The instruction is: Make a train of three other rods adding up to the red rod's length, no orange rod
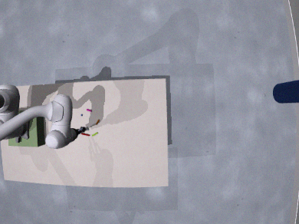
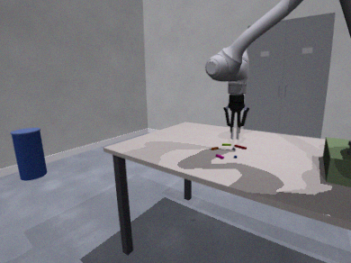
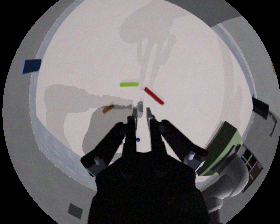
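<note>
The grey rod is 9 cm below my hand. Also, from my hand: orange rod (9 cm below, 8 cm ahead, 7 cm to the left); lime rod (9 cm below, 7 cm ahead, 3 cm to the right); red rod (9 cm below, 5 cm to the right, 1 cm behind).
</note>
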